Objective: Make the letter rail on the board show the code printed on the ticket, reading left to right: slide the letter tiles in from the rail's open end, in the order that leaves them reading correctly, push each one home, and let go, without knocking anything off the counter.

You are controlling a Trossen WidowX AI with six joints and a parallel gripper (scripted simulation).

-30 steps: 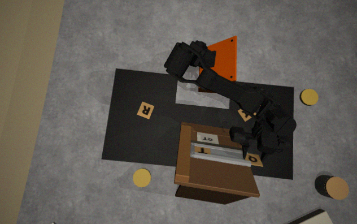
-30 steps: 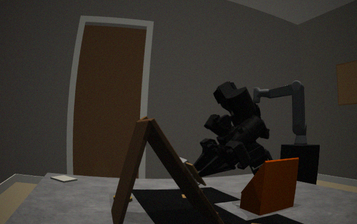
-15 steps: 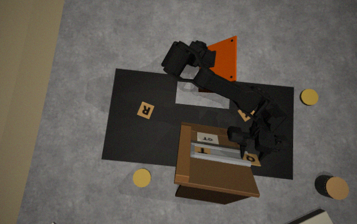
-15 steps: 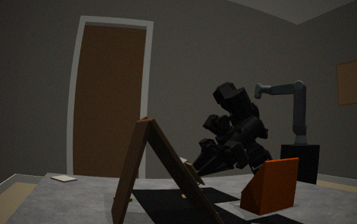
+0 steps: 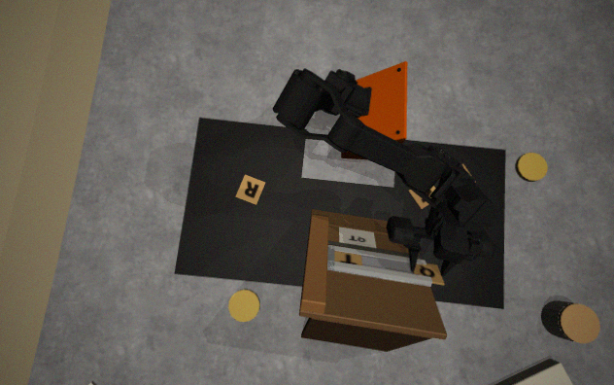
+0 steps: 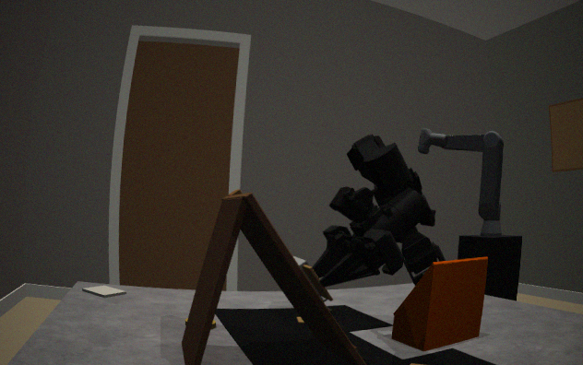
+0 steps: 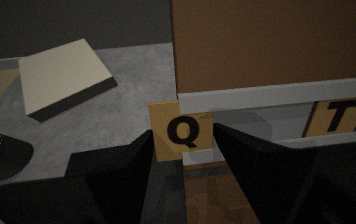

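My gripper tip is now 5 cm past the white ticket, 13 cm to the left of it and 8 cm above it. Round my gripper tip: black mat (16 cm behind, 16 cm to the right, 17 cm below); q tile (right at my gripper tip).
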